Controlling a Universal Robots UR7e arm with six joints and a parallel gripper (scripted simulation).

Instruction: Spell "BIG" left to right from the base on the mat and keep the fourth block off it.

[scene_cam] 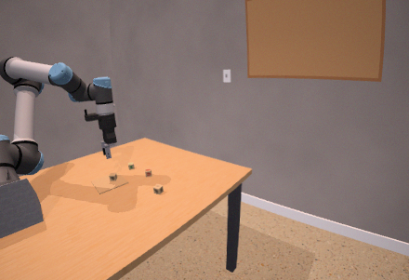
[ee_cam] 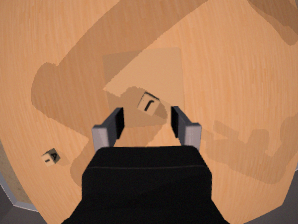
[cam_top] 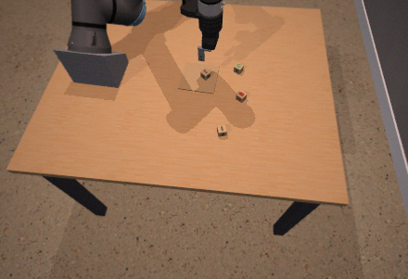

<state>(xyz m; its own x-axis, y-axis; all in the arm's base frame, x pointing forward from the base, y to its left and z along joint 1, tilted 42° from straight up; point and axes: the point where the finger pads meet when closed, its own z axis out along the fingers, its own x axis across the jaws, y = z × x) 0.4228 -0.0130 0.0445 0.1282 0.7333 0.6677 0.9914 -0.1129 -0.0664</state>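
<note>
My gripper is now 140 mm above the tan mat and 20 mm past it. Also, from my hand: B block 150 mm ahead, 130 mm below, 90 mm to the right.
</note>
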